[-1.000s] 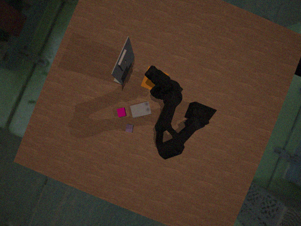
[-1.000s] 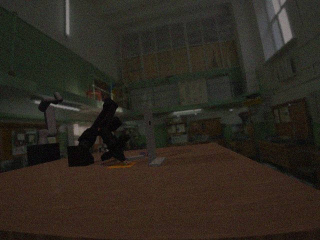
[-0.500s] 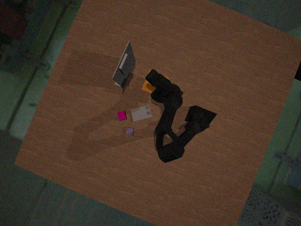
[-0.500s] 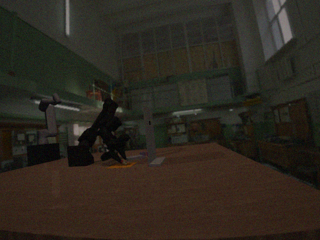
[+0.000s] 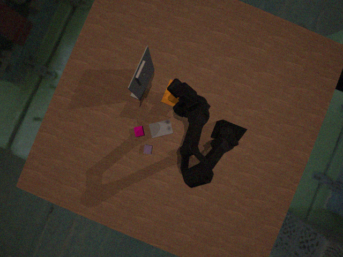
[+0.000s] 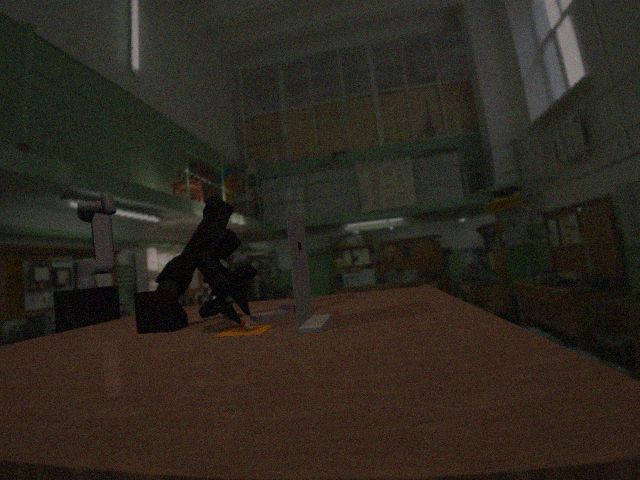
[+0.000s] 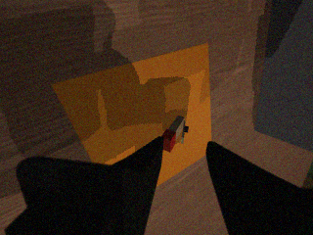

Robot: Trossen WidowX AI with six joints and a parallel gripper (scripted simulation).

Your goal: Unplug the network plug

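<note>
The network plug lies 2 cm below my gripper tip. From my gripper tip the other things lie so: upright grey panel 16 cm ahead, 9 cm above, 1 cm to the left; then orange marked square 3 cm below; then grey flat plate 18 cm to the left, 2 cm below, 1 cm ahead.
</note>
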